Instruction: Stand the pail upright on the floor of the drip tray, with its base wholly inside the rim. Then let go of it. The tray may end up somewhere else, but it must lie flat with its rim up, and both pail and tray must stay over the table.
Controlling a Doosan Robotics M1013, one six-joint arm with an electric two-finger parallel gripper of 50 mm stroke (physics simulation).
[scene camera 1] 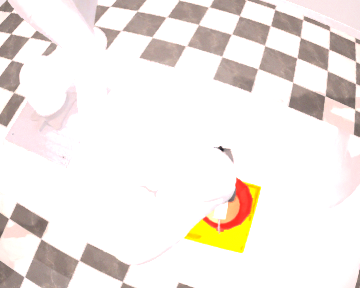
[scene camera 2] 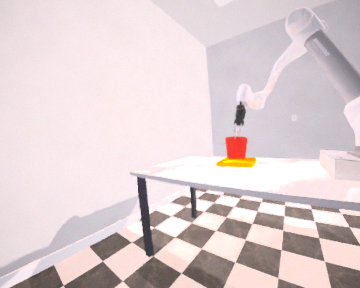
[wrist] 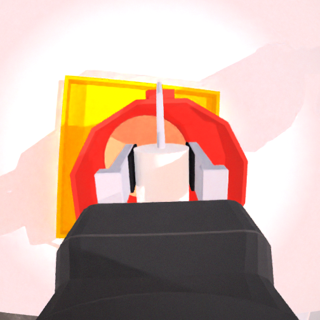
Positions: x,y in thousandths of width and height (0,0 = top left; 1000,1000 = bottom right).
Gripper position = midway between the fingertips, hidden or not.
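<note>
My gripper (wrist: 505,492). Red pail (scene camera 1: 660,734), (wrist: 427,383). Yellow drip tray (scene camera 1: 651,832), (wrist: 273,317).
</note>
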